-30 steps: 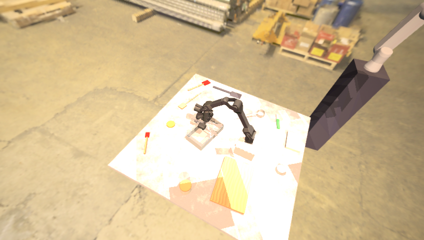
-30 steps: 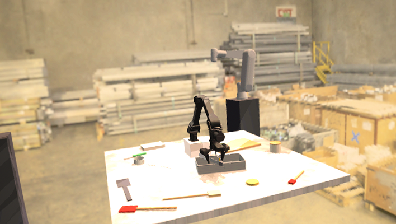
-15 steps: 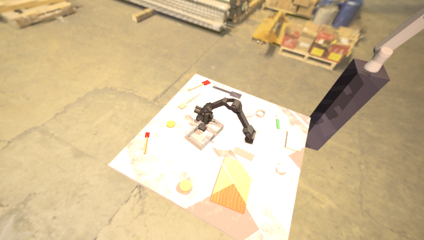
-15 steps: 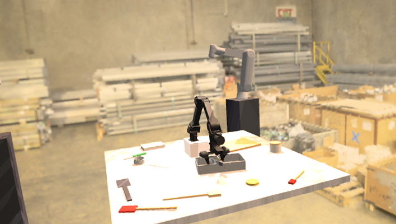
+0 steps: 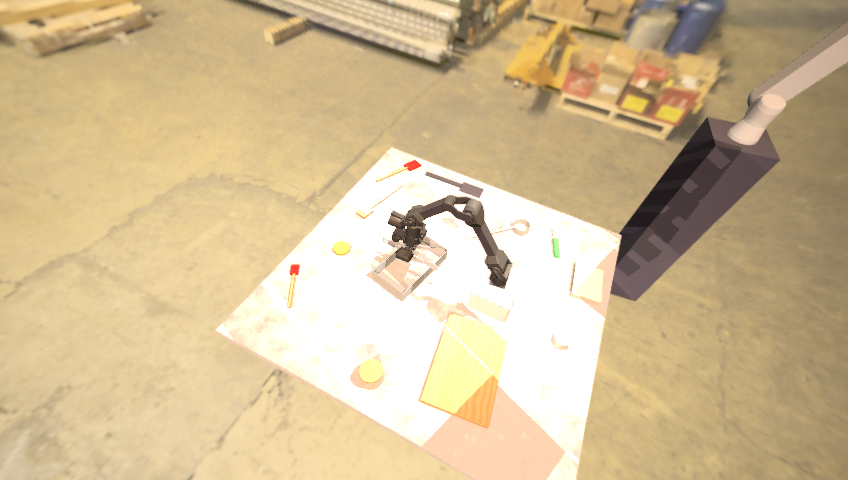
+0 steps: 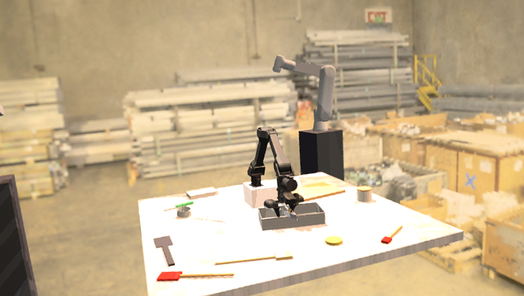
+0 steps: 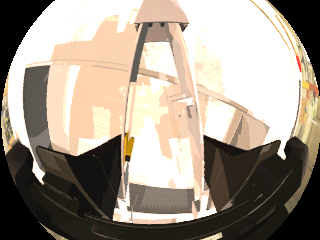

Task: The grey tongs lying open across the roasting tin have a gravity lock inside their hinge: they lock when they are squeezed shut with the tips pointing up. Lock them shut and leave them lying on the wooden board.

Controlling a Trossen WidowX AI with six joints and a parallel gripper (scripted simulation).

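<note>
My gripper tip is 20 mm past the roasting tin and 40 mm to the right of it. Round my gripper tip: small red brush 410 mm ahead, 280 mm to the left, 30 mm below; dark spatula 70 mm behind, 560 mm to the right, 30 mm below; wooden board 350 mm behind, 380 mm to the left, 20 mm below.
</note>
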